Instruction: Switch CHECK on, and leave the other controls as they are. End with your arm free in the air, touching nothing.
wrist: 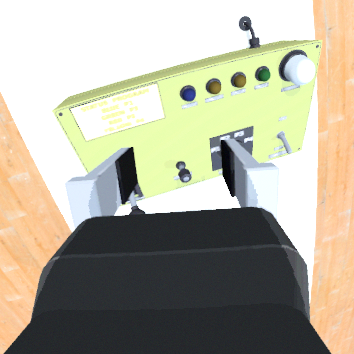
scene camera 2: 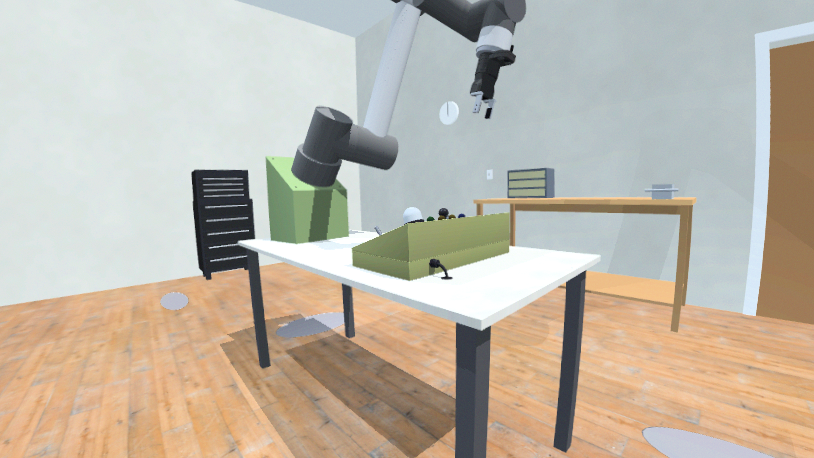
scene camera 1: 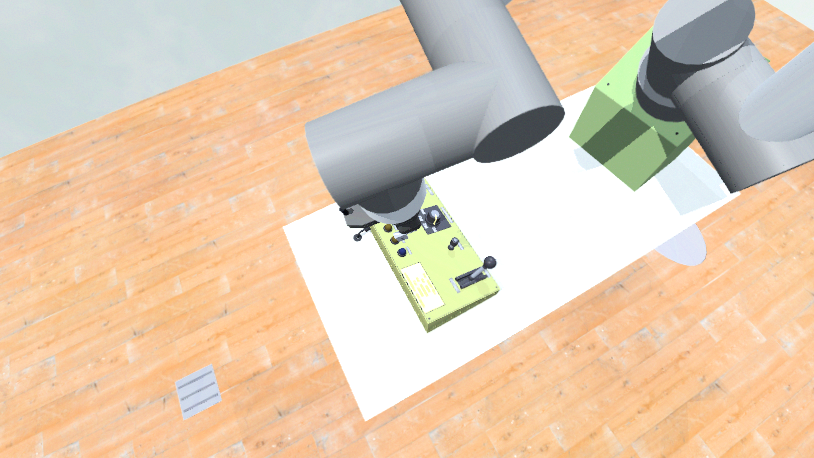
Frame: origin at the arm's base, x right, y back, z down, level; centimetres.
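Seen in the pictures: gripper, between the fingertips: [wrist: 177, 160] [scene camera 2: 481, 115] [scene camera 1: 398, 226]; arm's base, origin of its link: [scene camera 2: 313, 174].
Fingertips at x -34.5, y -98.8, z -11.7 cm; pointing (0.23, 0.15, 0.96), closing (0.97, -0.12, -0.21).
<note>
Pixels of each thing's top centre, then the offset from my fingertips to it. "pt": a spot on its surface instead.
- metal toggle switch, centre of its top: [wrist: 290, 146] [scene camera 2: 378, 226] dy +12.1, dx +31.9, dz +34.4 cm
- small black-knobbed control, centre of its top: [wrist: 185, 175] [scene camera 1: 453, 240] dy +17.5, dx +8.5, dz +33.8 cm
- P1 P4 selector plate, a spot on its surface: [wrist: 216, 157] pt dy +15.8, dx +16.6, dz +38.7 cm
- slotted lever, centre of its top: [wrist: 137, 223] [scene camera 1: 491, 260] dy +25.9, dx -1.7, dz +30.4 cm
- blue lamp, a spot on its surface: [wrist: 188, 93] [scene camera 1: 401, 251] pt dy +0.8, dx +7.9, dz +31.4 cm
- green lamp, a spot on its surface: [wrist: 263, 74] pt dy -2.8, dx +21.5, dz +31.5 cm
- white dome, a spot on its surface: [wrist: 298, 69] pt dy -4.2, dx +26.8, dz +29.0 cm
- black cable stub, a spot on its surface: [wrist: 252, 35] [scene camera 2: 439, 263] pt dy -10.0, dx +24.1, dz +43.2 cm
A yellow-green control panel [scene camera 1: 441, 267] [scene camera 2: 455, 242] [wrist: 260, 107] stands on the table. No label in view reads clearly as CHECK. A metal toggle switch [scene camera 2: 377, 230] [wrist: 284, 142] sits at the panel's right in the wrist view, its bat slanting down and right. A small black-knobbed control [scene camera 1: 453, 243] [wrist: 184, 172] shows between the fingers. The P1–P4 selector plate [scene camera 1: 435, 219] [wrist: 216, 157] is partly behind the right finger. A slotted lever [scene camera 1: 490, 262] [wrist: 136, 211] is mostly behind the left finger. My gripper [scene camera 2: 482, 111] [wrist: 177, 160] is open, empty, high above the panel.
A blue lamp [scene camera 1: 401, 252] [wrist: 188, 93], two amber lamps, a green lamp [wrist: 263, 74] and a white dome [scene camera 2: 412, 214] [wrist: 298, 69] stand along the panel. A black cable stub [scene camera 1: 357, 236] [scene camera 2: 438, 266] [wrist: 252, 35] sticks out behind. A green pedestal [scene camera 1: 631, 153] [scene camera 2: 318, 216] supports my arm.
</note>
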